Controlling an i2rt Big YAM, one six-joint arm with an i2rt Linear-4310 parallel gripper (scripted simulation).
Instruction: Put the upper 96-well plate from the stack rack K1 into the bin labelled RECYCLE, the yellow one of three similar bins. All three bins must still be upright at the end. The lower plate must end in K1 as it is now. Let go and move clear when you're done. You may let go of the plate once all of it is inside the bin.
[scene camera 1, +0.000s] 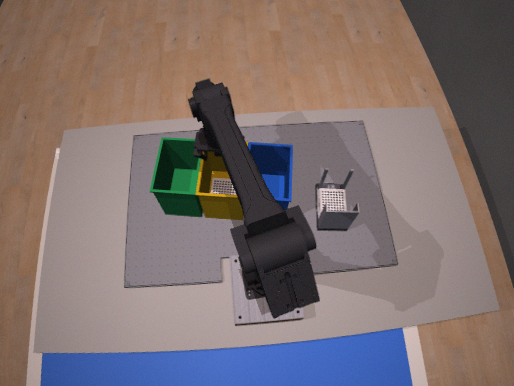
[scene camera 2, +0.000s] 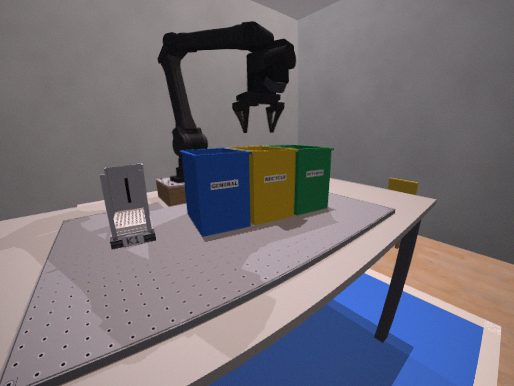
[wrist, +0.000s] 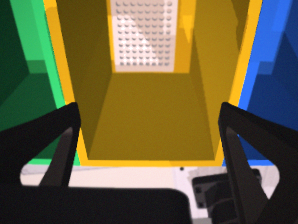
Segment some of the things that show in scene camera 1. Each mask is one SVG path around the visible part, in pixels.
A yellow recycle bin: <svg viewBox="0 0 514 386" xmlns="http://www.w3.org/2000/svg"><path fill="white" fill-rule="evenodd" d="M207 151L207 161L201 159L196 196L199 196L205 218L243 220L243 210L237 195L211 193L213 178L230 179L222 157L214 156L214 152Z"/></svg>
A green bin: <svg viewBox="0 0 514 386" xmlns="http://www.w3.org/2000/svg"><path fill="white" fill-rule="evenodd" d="M161 138L150 192L154 193L164 213L167 215L202 217L203 210L199 197L196 196L201 158L193 155L195 139Z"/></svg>
